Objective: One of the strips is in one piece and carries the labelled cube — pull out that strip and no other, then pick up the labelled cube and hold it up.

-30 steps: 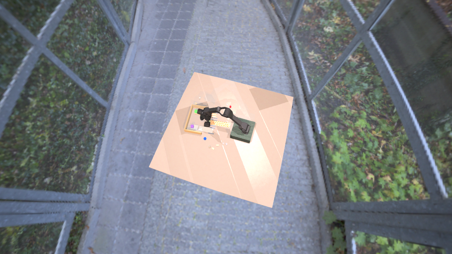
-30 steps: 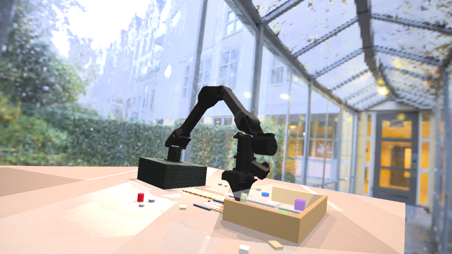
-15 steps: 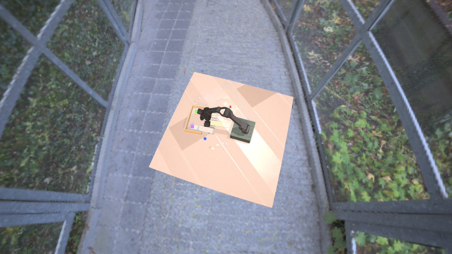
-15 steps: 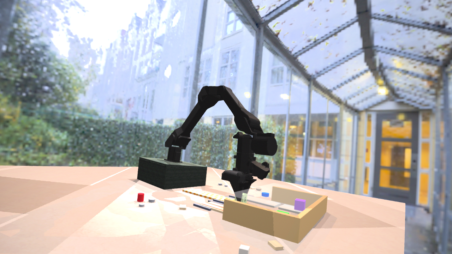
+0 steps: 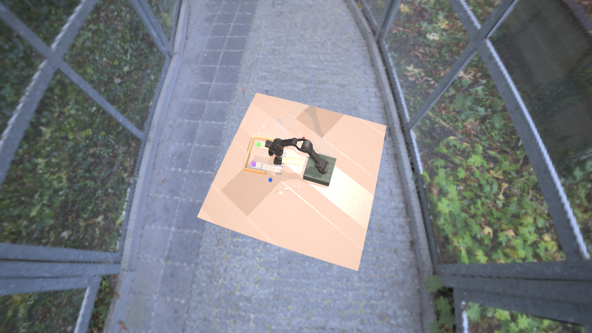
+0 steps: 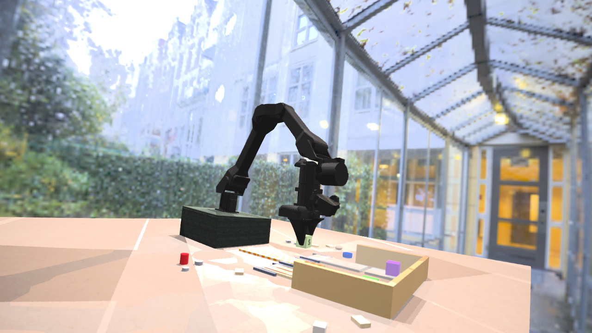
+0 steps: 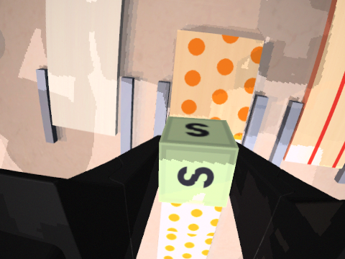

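My gripper tip is 90 mm to the right of the white strip, 50 mm above it and 40 mm short of it.
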